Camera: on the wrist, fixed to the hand. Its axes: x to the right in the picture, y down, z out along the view.
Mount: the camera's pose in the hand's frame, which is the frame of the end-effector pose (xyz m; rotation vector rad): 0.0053 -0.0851 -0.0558 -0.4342 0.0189 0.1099
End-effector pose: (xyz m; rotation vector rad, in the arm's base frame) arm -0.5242 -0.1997 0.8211 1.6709 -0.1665 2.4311
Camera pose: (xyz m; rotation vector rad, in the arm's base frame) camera -0.5585 -0.1051 0.8049 1.4737 -0.7420 2.2669
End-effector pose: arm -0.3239 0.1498 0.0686 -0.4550 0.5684 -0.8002
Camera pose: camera -0.4016 0.0841 0.0738 -0.8073 0.7821 -0.5742
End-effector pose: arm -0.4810 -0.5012 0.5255 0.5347 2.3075 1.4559
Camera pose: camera -0.5234 -0.5756 0.4702 0.5240 1.9114 1.9484
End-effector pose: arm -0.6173 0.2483 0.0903 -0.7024 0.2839 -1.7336
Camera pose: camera -0.7187 0.2581 0.0933 -0.9629 0.7130 -1.5878
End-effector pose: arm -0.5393 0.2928 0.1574 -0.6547 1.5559 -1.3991
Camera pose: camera -0.6063 0.2965 0.2341 -0.7986 1.9017 -0.9934
